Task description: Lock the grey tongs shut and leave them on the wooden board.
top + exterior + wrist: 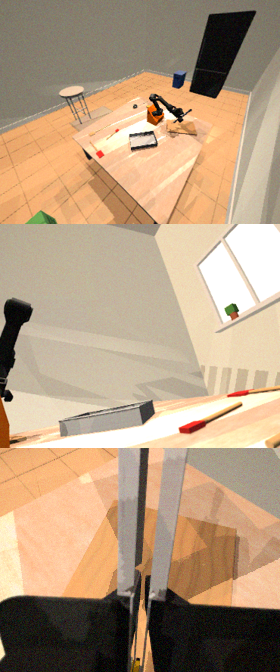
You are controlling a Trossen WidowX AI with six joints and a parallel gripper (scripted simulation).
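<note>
Right now the wooden board is 130 mm below my gripper tip. The rest, counted from my gripper tip: roasting tin 520 mm ahead, 180 mm to the right, 110 mm below.
</note>
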